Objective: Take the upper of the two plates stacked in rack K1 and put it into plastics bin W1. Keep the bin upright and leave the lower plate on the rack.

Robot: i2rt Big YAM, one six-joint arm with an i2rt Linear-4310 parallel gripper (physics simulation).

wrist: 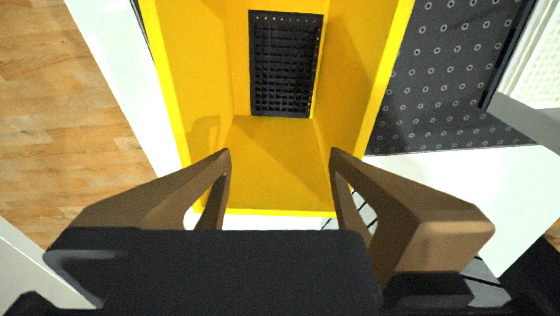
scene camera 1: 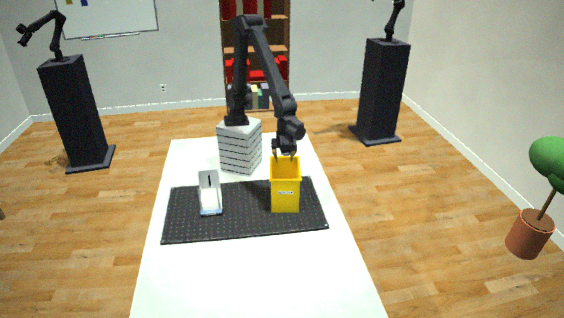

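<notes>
A black gridded plate [wrist: 284, 70] lies flat at the bottom of the yellow plastics bin W1 [scene camera 1: 285, 203] [wrist: 192, 60]. The bin stands upright. My gripper [scene camera 1: 284, 158] [wrist: 280, 156] is partly open and empty, with its fingertips at the bin's rear rim, above the opening. Rack K1 [scene camera 1: 203, 181] [wrist: 531, 119] stands to the left of the bin in the scene view. A white plate [scene camera 1: 210, 199] [wrist: 542, 70] sits in the rack; its far part is cut off in the wrist view. The plate in the bin is hidden in the scene view.
Bin and rack stand on a black perforated mat [scene camera 1: 240, 222] [wrist: 440, 65] on a white table [scene camera 1: 250, 275]. The arm's grey layered pedestal [scene camera 1: 240, 150] stands behind the mat, between rack and bin. Two dark pedestals [scene camera 1: 75, 115] [scene camera 1: 382, 90] with other arms stand on the floor.
</notes>
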